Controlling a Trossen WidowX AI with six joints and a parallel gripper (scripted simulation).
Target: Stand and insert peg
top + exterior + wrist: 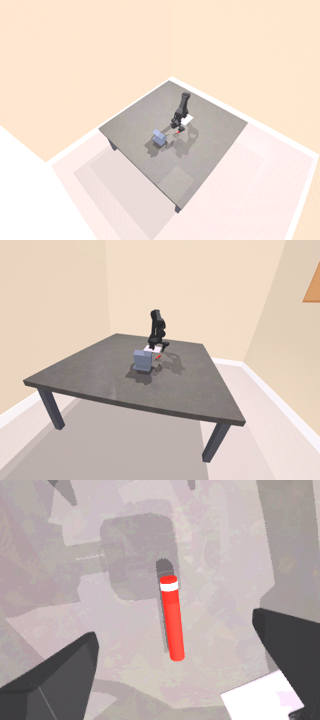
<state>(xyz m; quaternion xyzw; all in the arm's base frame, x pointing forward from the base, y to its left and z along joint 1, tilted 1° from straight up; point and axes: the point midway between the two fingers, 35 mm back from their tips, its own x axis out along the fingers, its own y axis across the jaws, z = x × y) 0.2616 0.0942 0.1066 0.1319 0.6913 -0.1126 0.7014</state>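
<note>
Right now the red peg is 7 cm below my gripper tip and 1 cm behind it. From my gripper tip the other things lie so: sloped panel: 19 cm ahead, 9 cm to the right, 1 cm above.
</note>
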